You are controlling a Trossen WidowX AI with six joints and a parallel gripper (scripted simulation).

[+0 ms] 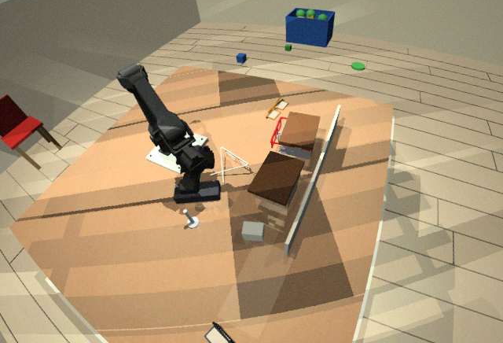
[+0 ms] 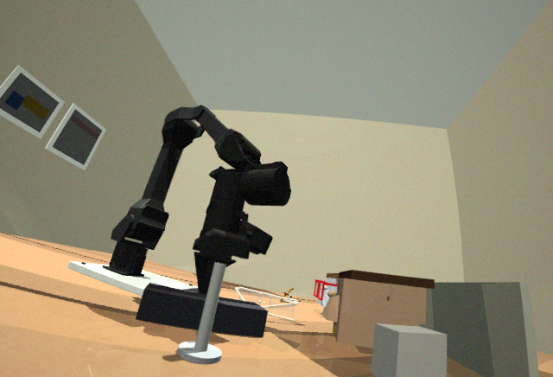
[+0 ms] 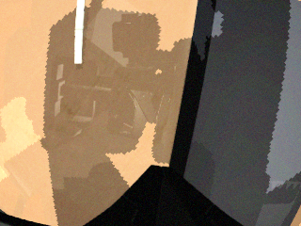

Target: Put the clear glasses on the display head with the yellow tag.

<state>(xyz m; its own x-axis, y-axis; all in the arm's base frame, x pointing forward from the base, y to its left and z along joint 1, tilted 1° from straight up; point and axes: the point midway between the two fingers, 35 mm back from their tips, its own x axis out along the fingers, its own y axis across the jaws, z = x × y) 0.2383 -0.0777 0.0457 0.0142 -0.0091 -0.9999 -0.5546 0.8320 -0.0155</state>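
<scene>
Now: the dark case 2 cm ahead of my gripper tip, 3 cm to the right of it and 1 cm below it. From my gripper tip the other things lie so: white block 27 cm ahead, 7 cm to the right; round white base 7 cm ahead, 13 cm to the right; long white panel 36 cm ahead, 22 cm to the left, 3 cm above.
</scene>
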